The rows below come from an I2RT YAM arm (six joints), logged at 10 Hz.
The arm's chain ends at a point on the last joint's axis. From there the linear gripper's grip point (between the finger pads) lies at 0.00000 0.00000 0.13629 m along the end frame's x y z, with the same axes.
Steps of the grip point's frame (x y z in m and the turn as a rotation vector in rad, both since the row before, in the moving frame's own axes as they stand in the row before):
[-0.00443, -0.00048, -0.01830, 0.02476, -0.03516, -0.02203]
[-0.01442, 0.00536, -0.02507, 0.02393, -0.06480, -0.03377]
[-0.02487, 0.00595, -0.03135, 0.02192, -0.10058, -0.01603]
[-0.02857, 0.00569, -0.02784, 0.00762, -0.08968, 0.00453]
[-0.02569, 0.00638, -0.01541, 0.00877, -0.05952, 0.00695]
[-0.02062, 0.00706, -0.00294, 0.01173, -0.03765, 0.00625]
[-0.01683, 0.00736, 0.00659, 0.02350, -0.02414, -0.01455]
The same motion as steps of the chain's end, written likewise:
[0.00040, 0.00284, -0.01817, 0.02476, -0.03516, -0.02203]
[-0.00554, 0.00847, -0.02474, 0.02393, -0.06480, -0.03377]
[-0.01116, 0.00882, -0.03063, 0.02192, -0.10058, -0.01603]
[-0.01637, 0.00675, -0.02729, 0.00762, -0.08968, 0.00453]
[-0.01759, 0.00760, -0.01516, 0.00877, -0.05952, 0.00695]
[-0.01550, 0.00867, -0.00283, 0.01173, -0.03765, 0.00625]
[-0.01352, 0.01054, 0.00667, 0.02350, -0.02414, -0.01455]

